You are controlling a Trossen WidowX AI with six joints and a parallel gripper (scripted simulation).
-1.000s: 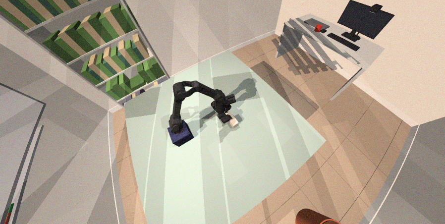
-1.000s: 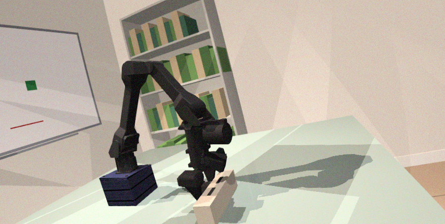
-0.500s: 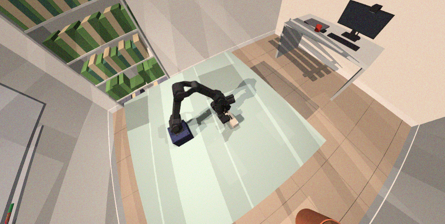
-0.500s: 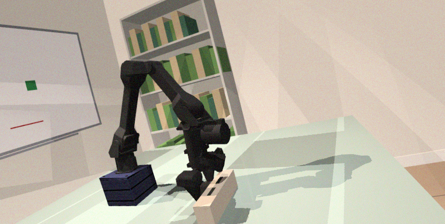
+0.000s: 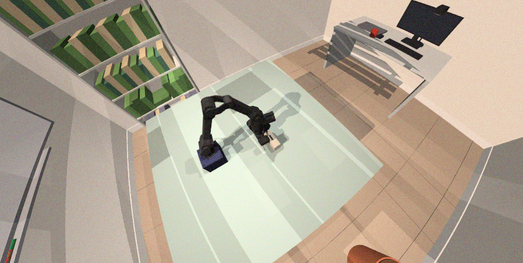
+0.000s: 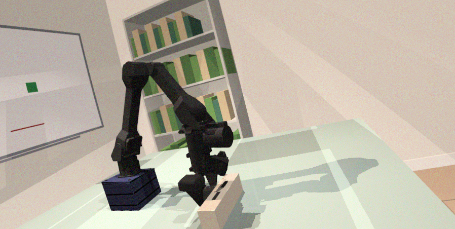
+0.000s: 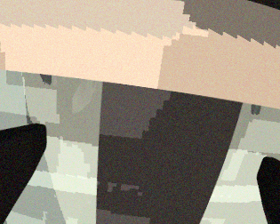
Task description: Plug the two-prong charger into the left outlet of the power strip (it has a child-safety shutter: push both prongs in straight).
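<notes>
Now: gripper tip 3 cm short of the black two-prong charger, 1 cm to the left of it and 1 cm below it.
</notes>
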